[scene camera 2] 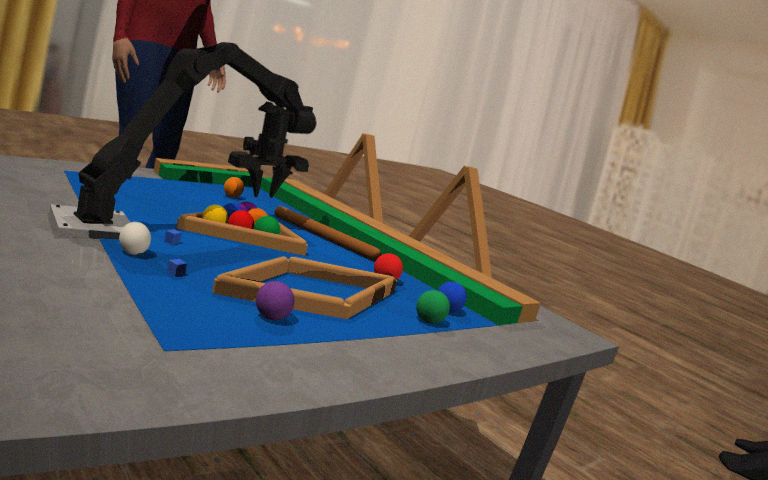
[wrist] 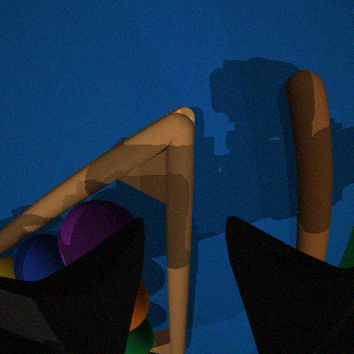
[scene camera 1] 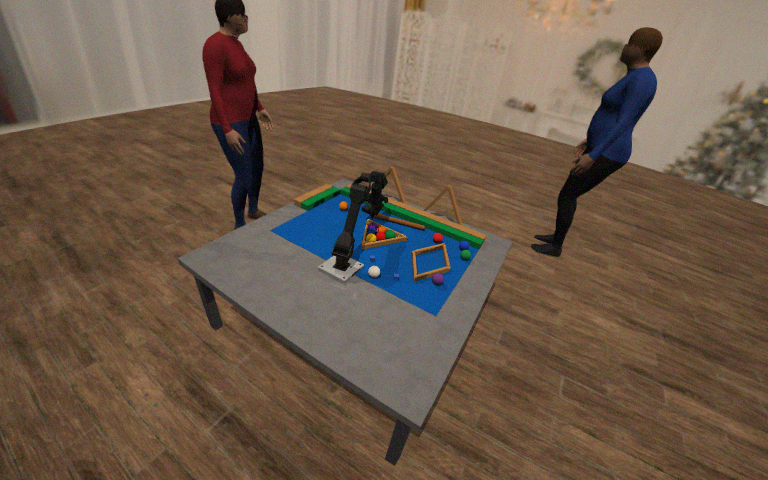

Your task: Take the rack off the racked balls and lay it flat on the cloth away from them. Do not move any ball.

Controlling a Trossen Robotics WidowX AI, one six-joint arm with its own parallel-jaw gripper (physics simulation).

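Places are measured from the arm's base along level axes (x ahead, y left, z up), in centimetres.
Pixels of known places: gripper, fingertip midpoint: (scene camera 2: 263, 197) (wrist: 185, 226) (scene camera 1: 374, 216); arm's base, link origin: (scene camera 2: 93, 218) (scene camera 1: 341, 265).
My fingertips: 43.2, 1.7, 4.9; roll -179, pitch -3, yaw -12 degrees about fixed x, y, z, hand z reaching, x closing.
For each thing: its middle in the pictures, then the offset to it from my fingertips, as dx, dy, dz. Level surfaces: height alone.
- triangular wooden rack, body centre: (wrist: 103, 258) (scene camera 2: 248, 222) (scene camera 1: 375, 231) -6.5, -4.3, -4.8
- blue cloth, surface height: dz -6.3
- red ball, body centre: (scene camera 2: 240, 223) (scene camera 1: 380, 236) -12.3, -9.5, -3.6
- brown stick, body centre: (wrist: 309, 264) (scene camera 2: 323, 231) (scene camera 1: 397, 221) +11.0, -11.3, -4.9
- diamond-shaped wooden frame, body centre: (scene camera 2: 313, 284) (scene camera 1: 430, 260) -17.5, -39.4, -4.9
- loose purple ball, body centre: (scene camera 2: 275, 300) (scene camera 1: 437, 279) -31.7, -46.3, -3.6
- white ball, body centre: (scene camera 2: 135, 238) (scene camera 1: 374, 271) -41.2, -17.6, -3.6
The triangular wooden rack (scene camera 1: 385, 243) (scene camera 2: 243, 237) (wrist: 179, 225) lies flat on the blue cloth (scene camera 1: 305, 227) (scene camera 2: 198, 325) (wrist: 75, 60) around several balls, among them a red ball (scene camera 1: 381, 236) (scene camera 2: 240, 220), a yellow one (scene camera 1: 370, 237) (scene camera 2: 214, 213), a green one (scene camera 1: 390, 234) (scene camera 2: 267, 225) and a purple one (wrist: 92, 230). My gripper (scene camera 1: 372, 213) (scene camera 2: 265, 195) (wrist: 185, 226) is open and empty, above the cloth near one rack corner. In the wrist view one rack bar runs between the fingertips, and the left finger hides part of the balls.
A brown stick (scene camera 1: 404, 223) (scene camera 2: 334, 233) (wrist: 314, 165) lies beside the rack, near the green cushion (scene camera 2: 481, 298). A diamond-shaped wooden frame (scene camera 1: 414, 266) (scene camera 2: 322, 303) lies on the cloth beside a loose purple ball (scene camera 1: 437, 279) (scene camera 2: 275, 300). A white ball (scene camera 1: 374, 271) (scene camera 2: 134, 238) is near the arm's base.
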